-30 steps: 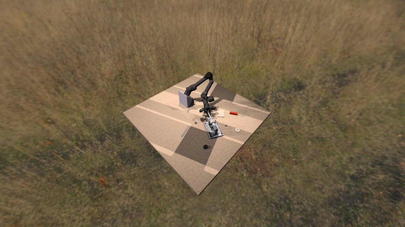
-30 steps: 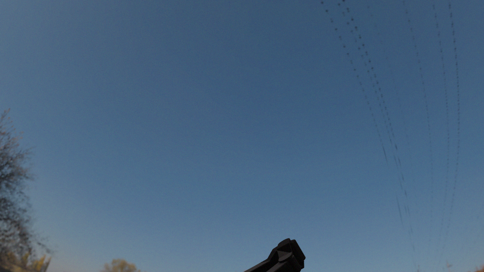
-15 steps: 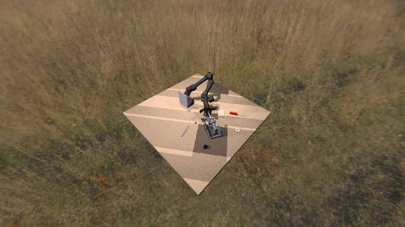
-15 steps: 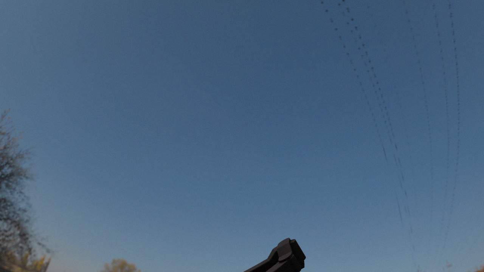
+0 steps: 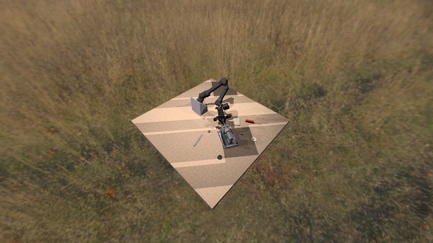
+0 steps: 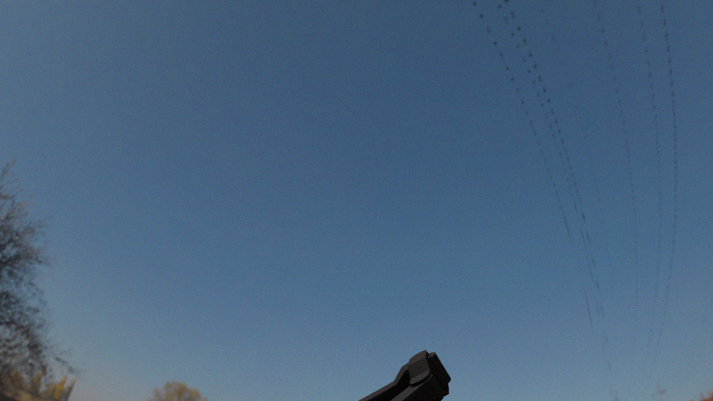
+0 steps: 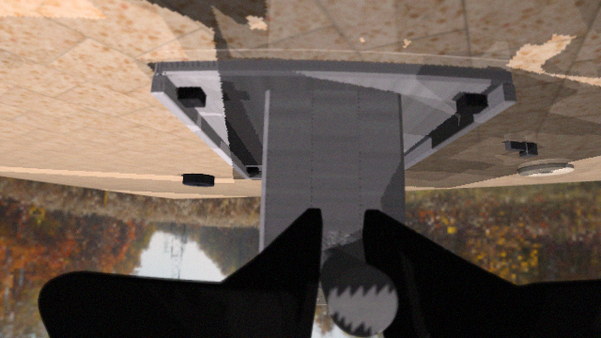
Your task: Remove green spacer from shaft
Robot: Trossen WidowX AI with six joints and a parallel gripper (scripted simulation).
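The green spacer is 110 mm ahead of my gripper tip, 60 mm to the right of it and 50 mm below it. From my gripper tip the other things lie so: black ring: 210 mm ahead, 280 mm to the right, 60 mm below; shaft: 40 mm ahead, 20 mm to the right, 20 mm above.
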